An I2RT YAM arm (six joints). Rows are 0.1 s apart.
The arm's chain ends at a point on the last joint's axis. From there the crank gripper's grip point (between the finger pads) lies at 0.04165 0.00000 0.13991 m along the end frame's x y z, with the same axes.
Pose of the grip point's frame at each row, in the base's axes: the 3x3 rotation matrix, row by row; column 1 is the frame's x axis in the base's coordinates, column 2 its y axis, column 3 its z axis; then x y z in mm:
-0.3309, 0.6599, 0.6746; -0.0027, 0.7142, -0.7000; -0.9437, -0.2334, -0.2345; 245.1, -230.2, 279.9
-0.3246, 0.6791, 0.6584; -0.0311, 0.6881, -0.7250; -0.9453, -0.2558, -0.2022; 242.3, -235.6, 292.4
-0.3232, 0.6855, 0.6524; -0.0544, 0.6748, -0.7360; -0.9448, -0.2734, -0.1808; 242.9, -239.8, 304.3
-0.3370, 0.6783, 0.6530; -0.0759, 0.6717, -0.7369; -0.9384, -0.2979, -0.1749; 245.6, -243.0, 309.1
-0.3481, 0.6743, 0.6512; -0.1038, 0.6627, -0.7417; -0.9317, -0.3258, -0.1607; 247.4, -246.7, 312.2
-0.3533, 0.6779, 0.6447; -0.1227, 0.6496, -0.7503; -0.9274, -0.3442, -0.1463; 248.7, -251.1, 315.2
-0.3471, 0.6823, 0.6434; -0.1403, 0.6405, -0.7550; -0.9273, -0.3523, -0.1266; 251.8, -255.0, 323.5
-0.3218, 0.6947, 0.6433; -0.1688, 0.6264, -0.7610; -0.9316, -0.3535, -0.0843; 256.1, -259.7, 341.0
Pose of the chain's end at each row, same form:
-0.3309, 0.6599, 0.6746; -0.0027, 0.7142, -0.7000; -0.9437, -0.2334, -0.2345; 164.5, -132.2, 352.0
-0.3246, 0.6791, 0.6584; -0.0311, 0.6881, -0.7250; -0.9453, -0.2558, -0.2022; 163.7, -132.9, 360.1
-0.3232, 0.6855, 0.6524; -0.0544, 0.6748, -0.7360; -0.9448, -0.2734, -0.1808; 165.1, -134.6, 368.9
-0.3370, 0.6783, 0.6530; -0.0759, 0.6717, -0.7369; -0.9384, -0.2979, -0.1749; 168.3, -136.7, 372.7
-0.3481, 0.6743, 0.6512; -0.1038, 0.6627, -0.7417; -0.9317, -0.3258, -0.1607; 170.8, -138.6, 373.5
-0.3533, 0.6779, 0.6447; -0.1227, 0.6496, -0.7503; -0.9274, -0.3442, -0.1463; 173.2, -141.0, 374.3
-0.3471, 0.6823, 0.6434; -0.1403, 0.6405, -0.7550; -0.9273, -0.3523, -0.1266; 176.2, -143.5, 379.8
-0.3218, 0.6947, 0.6433; -0.1688, 0.6264, -0.7610; -0.9316, -0.3535, -0.0843; 179.5, -146.2, 391.6

